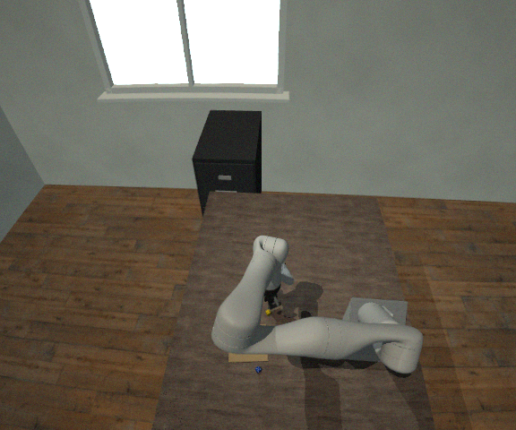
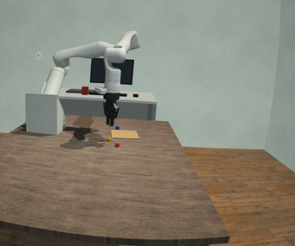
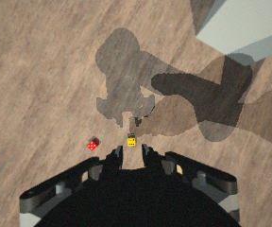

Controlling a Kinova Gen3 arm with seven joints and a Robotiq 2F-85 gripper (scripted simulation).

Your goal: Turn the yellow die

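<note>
Now: hand 90 mm above the yellow die. Round my hand: red die (40 mm ahead, 70 mm to the right, 90 mm below); then blue die (40 mm ahead, 220 mm to the left, 90 mm below); then tan mat (80 mm ahead, 120 mm to the left, 90 mm below).
</note>
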